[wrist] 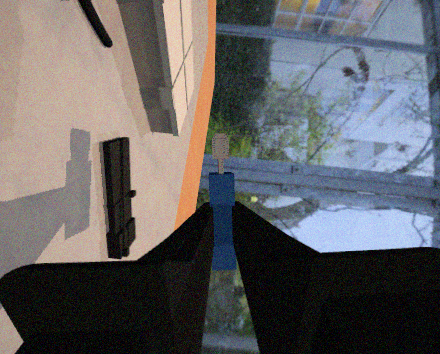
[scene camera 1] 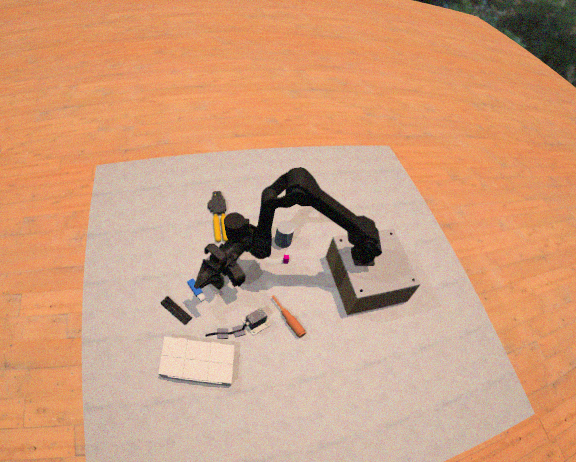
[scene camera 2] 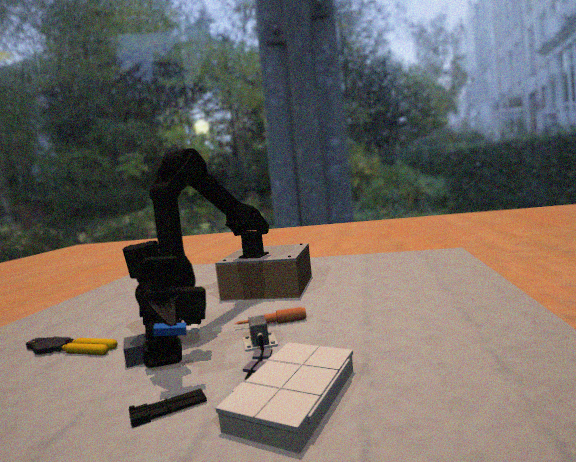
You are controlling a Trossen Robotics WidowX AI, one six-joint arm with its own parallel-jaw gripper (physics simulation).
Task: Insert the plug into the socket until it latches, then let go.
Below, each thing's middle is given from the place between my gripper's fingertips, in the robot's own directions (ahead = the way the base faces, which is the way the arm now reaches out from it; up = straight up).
I see my gripper 8 cm above the black bar (scene camera 2: 139, 415), 6 cm short of it and 2 cm to the right of it. Round my hand: blue plug (wrist: 221, 184) right at my hand; white tiled block (scene camera 2: 281, 405) 18 cm to the left, 7 cm below, 1 cm behind; yellow-handled pliers (scene camera 2: 93, 346) 34 cm to the right, 8 cm below, 5 cm behind.
